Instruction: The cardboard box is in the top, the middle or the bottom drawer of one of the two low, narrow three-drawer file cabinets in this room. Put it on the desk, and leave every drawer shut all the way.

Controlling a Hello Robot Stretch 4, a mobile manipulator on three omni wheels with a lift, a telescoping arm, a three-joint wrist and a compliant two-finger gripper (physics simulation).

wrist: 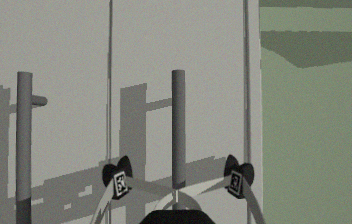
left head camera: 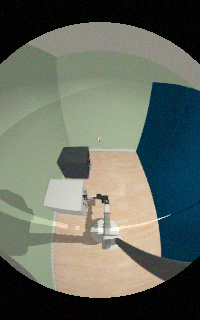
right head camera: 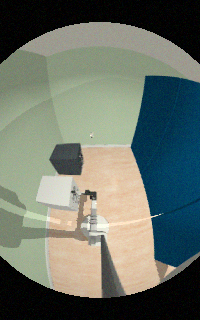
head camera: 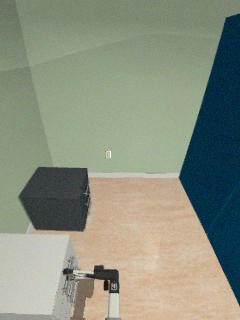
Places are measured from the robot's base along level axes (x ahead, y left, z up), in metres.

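Where they show: gripper, fingertip midpoint: (wrist: 177,169) (left head camera: 82,196) (right head camera: 71,192) (head camera: 64,274).
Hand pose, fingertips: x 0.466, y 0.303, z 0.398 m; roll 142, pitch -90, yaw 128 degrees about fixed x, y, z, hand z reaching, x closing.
Note:
Each offset is from my fingertips to the top centre of the thing. "pt": to the spot under its first point. Level surfaces: height alone.
The white file cabinet (head camera: 32,270) (left head camera: 65,195) (right head camera: 54,191) (wrist: 65,40) stands at the left. Its drawers look shut. In the wrist view, turned sideways, the top drawer's bar handle @(pt dx -0.063, dy -0.040, dz +0.001 m) (wrist: 178,110) is in the middle and another drawer's handle @(pt dx -0.039, dy -0.038, dz -0.150 m) (wrist: 24,135) is at the left. My gripper (head camera: 68,271) (wrist: 177,169) is open at the white cabinet's front, its fingertips apart on either side of the top handle's line and not gripping it. The dark file cabinet @(dx +0.756, dy +0.268, dz +0.095 m) (head camera: 57,200) (left head camera: 74,162) (right head camera: 67,159) stands beyond, its drawers apparently shut. The cardboard box and the desk do not show.
A tall dark blue panel (head camera: 215,150) (left head camera: 175,165) (right head camera: 172,165) runs along the right side. Green walls stand behind and left of the cabinets, with a small outlet @(dx +1.426, dy -0.196, dz +0.032 m) (head camera: 108,154) on the far wall. Wooden floor @(dz -0.425 m) (head camera: 150,225) lies between the cabinets and the blue panel.

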